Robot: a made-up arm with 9 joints. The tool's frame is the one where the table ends. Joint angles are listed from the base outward.
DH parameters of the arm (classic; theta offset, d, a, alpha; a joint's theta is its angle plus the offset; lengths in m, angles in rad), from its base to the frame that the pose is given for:
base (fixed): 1.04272 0 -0.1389 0
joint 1: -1.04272 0.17 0 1.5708
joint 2: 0 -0.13 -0.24 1.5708
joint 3: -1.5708 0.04 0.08 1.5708
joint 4: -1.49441 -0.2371 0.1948 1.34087
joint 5: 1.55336 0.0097 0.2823 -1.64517
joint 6: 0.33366 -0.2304 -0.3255 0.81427
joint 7: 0 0.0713 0.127 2.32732
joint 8: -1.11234 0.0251 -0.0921 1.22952
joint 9: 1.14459 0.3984 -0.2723 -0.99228
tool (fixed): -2.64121 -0.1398 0 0
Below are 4 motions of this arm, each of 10 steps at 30 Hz.
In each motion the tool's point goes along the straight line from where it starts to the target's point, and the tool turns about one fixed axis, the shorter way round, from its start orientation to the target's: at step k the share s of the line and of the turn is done. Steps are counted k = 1, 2, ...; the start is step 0. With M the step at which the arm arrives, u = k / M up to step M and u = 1 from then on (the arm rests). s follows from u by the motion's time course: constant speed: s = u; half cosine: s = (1 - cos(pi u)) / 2; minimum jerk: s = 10 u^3 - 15 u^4 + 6 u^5.
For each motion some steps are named. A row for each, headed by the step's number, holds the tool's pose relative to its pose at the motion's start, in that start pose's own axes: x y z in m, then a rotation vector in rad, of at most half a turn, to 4 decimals.
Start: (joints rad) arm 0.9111 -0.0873 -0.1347 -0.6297 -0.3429 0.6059 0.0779 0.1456 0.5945
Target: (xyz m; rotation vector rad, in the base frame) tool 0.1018 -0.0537 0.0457 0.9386 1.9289 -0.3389
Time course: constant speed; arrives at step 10
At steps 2, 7, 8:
2: 0.0120 -0.0050 0.0033 0.0171 -0.0154 -0.0410
7: 0.0421 -0.0176 0.0115 0.0599 -0.0537 -0.1436
8: 0.0481 -0.0201 0.0132 0.0684 -0.0614 -0.1641

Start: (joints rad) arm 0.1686 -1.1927 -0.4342 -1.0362 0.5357 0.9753 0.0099 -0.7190 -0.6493
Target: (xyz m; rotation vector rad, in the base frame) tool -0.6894 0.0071 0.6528 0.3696 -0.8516 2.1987
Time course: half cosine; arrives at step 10
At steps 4, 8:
4: 0.0241 -0.1209 -0.0879 0.0500 0.0761 -0.2330
8: 0.0631 -0.3164 -0.2301 0.1310 0.1992 -0.6099

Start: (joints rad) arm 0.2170 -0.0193 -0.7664 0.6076 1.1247 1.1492 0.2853 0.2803 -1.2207
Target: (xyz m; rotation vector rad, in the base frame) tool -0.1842 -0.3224 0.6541 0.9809 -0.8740 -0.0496
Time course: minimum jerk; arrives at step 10
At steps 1, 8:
1: -0.0013 0.0020 0.0002 0.0026 0.0025 0.0051
8: -0.1476 0.2149 0.0184 0.2870 0.2705 0.5653

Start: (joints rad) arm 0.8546 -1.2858 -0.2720 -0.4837 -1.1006 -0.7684 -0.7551 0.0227 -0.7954
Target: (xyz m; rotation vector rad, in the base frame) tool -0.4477 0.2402 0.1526 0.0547 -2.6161 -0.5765
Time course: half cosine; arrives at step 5
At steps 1, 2, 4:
1: -0.0004 0.0004 -0.0015 0.0019 0.0048 0.0061
2: -0.0013 0.0014 -0.0055 0.0070 0.0173 0.0221
4: -0.0033 0.0037 -0.0144 0.0183 0.0454 0.0579

